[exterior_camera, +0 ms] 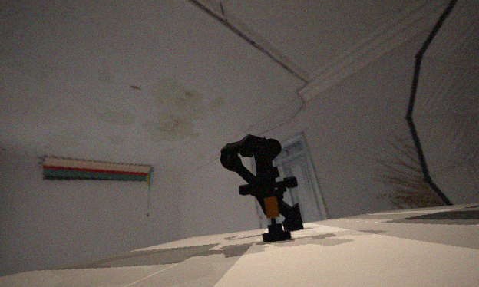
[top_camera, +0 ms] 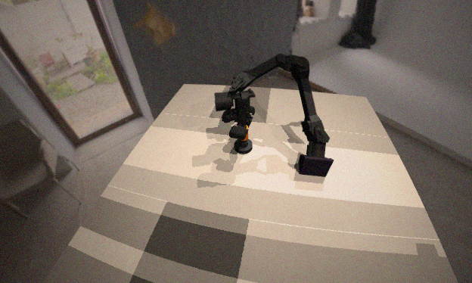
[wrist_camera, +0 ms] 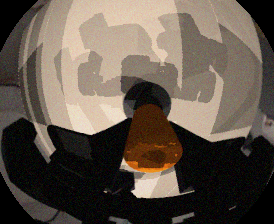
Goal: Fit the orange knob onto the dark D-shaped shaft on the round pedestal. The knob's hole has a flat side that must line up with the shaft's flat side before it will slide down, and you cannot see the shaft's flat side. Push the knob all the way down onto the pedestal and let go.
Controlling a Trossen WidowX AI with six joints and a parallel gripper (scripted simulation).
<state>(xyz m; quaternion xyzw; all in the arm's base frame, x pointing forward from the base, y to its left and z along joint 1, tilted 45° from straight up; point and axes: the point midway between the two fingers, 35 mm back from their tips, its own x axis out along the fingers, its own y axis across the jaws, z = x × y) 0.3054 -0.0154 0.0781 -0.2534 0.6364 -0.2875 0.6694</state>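
My gripper tip is now 20 mm below the orange knob. Round my gripper tip: round dark pedestal (40 mm below).
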